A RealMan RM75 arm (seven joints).
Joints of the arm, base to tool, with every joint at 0 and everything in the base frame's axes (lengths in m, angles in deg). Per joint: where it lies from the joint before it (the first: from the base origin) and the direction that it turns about. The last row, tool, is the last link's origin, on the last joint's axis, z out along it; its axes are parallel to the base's.
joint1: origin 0 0 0.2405 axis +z
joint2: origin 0 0 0 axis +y
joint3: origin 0 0 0.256 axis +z
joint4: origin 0 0 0 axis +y
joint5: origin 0 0 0.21 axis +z
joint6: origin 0 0 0 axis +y
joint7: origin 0 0 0.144 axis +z
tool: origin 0 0 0
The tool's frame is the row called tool.
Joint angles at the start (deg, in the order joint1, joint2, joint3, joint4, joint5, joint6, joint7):
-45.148 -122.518 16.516 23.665 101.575 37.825 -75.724
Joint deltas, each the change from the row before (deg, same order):
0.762 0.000 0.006 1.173 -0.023 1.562 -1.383
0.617 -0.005 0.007 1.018 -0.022 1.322 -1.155
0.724 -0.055 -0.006 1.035 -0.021 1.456 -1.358
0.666 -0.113 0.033 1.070 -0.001 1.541 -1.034
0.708 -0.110 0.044 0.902 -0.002 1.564 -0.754
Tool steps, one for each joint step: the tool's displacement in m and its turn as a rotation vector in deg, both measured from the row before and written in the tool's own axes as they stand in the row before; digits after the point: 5 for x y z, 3 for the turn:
0.00277 -0.00356 -0.00394 -0.461 0.863 -0.976
0.00265 -0.00271 -0.00332 -0.426 0.732 -0.764
0.00194 -0.00263 -0.00389 -0.501 0.681 -1.016
0.00202 -0.00150 -0.00363 -0.692 0.655 -0.622
0.00100 -0.00123 -0.00384 -0.747 0.501 -0.444

